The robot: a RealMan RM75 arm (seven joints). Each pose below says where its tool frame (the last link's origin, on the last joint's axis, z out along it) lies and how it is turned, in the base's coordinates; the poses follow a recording.
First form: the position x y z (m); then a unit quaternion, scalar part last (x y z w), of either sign.
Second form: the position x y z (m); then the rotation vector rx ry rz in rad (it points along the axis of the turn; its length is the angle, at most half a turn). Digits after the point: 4 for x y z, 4 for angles.
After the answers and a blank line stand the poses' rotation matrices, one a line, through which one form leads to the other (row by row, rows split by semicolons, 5 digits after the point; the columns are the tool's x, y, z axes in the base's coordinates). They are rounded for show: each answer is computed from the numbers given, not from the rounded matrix.
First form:
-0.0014 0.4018 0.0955 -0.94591 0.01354 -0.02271 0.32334
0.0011 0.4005 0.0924 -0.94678 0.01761 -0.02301 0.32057
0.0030 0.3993 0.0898 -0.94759 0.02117 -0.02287 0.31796
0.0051 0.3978 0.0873 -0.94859 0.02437 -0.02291 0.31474
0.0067 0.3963 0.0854 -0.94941 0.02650 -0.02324 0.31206
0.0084 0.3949 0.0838 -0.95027 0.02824 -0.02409 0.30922
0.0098 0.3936 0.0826 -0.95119 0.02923 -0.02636 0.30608
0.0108 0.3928 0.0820 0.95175 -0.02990 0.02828 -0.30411
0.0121 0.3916 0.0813 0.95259 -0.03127 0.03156 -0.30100
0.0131 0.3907 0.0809 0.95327 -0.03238 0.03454 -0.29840
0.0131 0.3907 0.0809 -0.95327 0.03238 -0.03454 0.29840
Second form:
-0.0014 0.4018 0.0955 -2.4821 0.0355 -0.0596
0.0011 0.4005 0.0924 -2.4878 0.0463 -0.0605
0.0030 0.3993 0.0898 -2.4931 0.0557 -0.0602
0.0051 0.3978 0.0873 -2.4997 0.0642 -0.0604
0.0067 0.3963 0.0854 -2.5051 0.0699 -0.0613
0.0084 0.3949 0.0838 -2.5109 0.0746 -0.0637
0.0098 0.3936 0.0826 -2.5173 0.0774 -0.0698
0.0108 0.3928 0.0820 -2.5212 0.0792 -0.0749
0.0121 0.3916 0.0813 -2.5274 0.0830 -0.0837
0.0131 0.3907 0.0809 -2.5324 0.0860 -0.0918
0.0131 0.3907 0.0809 -2.5324 0.0860 -0.0918

0.99860 -0.01093 0.05172; -0.04030 -0.79053 0.61109; 0.03421 -0.61232 -0.78987
0.99832 -0.01859 0.05486; -0.04810 -0.79385 0.60621; 0.03228 -0.60783 -0.79341
0.99806 -0.02558 0.05681; -0.05466 -0.79691 0.60163; 0.02988 -0.60356 -0.79676
0.99776 -0.03181 0.05880; -0.06066 -0.80069 0.59600; 0.02812 -0.59823 -0.80083
0.99752 -0.03581 0.06067; -0.06482 -0.80383 0.59131; 0.02759 -0.59378 -0.80416
0.99724 -0.03877 0.06325; -0.06857 -0.80717 0.58632; 0.02832 -0.58904 -0.80761
0.99690 -0.03947 0.06804; -0.07174 -0.81092 0.58074; 0.03225 -0.58382 -0.81124
0.99661 -0.03971 0.07202; -0.07411 -0.81325 0.57718; 0.03565 -0.58056 -0.81344
0.99605 -0.04058 0.07895; -0.07857 -0.81684 0.57148; 0.04130 -0.57543 -0.81681
0.99552 -0.04112 0.08518; -0.08235 -0.81982 0.56667; 0.04653 -0.57114 -0.81953
0.99552 -0.04112 0.08518; -0.08235 -0.81982 0.56667; 0.04653 -0.57114 -0.81953

